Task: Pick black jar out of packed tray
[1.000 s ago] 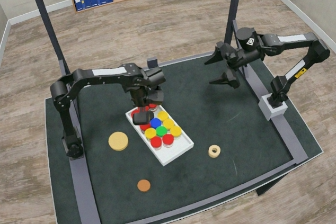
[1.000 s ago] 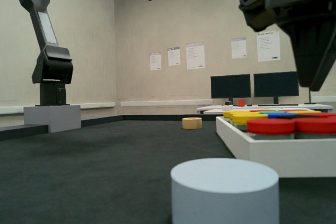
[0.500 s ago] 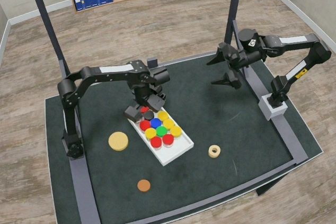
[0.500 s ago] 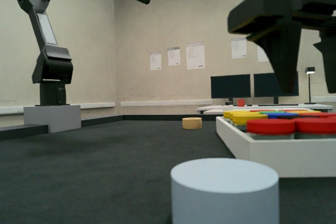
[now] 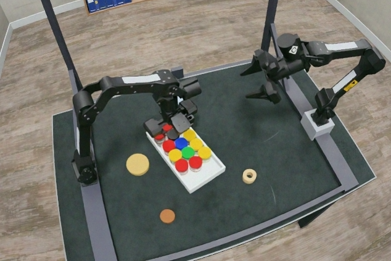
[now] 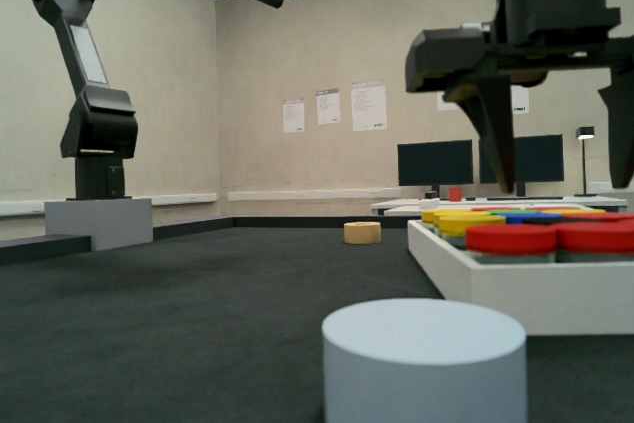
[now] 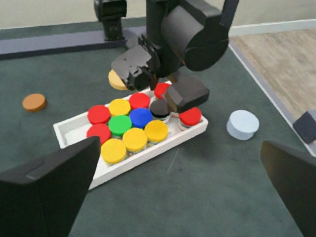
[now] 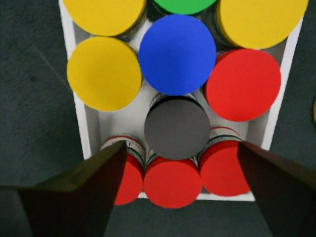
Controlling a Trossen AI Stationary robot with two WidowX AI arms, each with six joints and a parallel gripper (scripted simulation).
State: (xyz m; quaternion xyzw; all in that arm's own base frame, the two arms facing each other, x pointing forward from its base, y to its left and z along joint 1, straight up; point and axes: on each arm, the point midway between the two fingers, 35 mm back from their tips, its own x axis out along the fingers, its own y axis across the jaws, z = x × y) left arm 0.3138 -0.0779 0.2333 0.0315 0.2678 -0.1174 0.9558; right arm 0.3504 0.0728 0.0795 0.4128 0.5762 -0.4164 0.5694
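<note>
The black jar is 70 mm below my right hand. Also, from my right hand: yellow jar: 20 mm ahead, 60 mm to the left, 70 mm below; blue jar: 40 mm ahead, 20 mm to the left, 70 mm below; tan disc: 70 mm ahead, 150 mm to the right, 90 mm below.
</note>
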